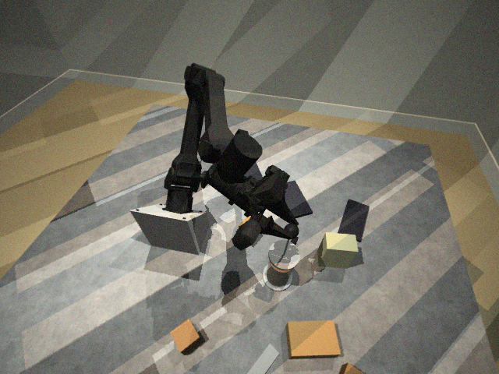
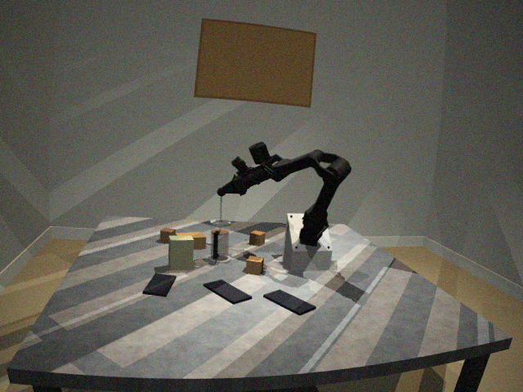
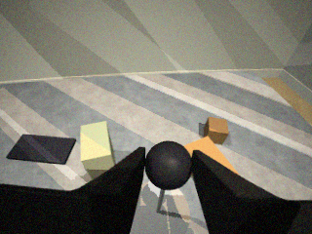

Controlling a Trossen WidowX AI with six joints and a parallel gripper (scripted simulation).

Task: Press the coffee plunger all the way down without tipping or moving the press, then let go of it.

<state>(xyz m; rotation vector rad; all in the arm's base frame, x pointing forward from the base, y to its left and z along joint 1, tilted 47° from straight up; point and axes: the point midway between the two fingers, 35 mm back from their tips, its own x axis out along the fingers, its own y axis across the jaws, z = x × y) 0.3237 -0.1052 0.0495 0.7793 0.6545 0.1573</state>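
The coffee press lies 10 mm behind my gripper tip, 20 mm to the left of it and 130 mm below it.
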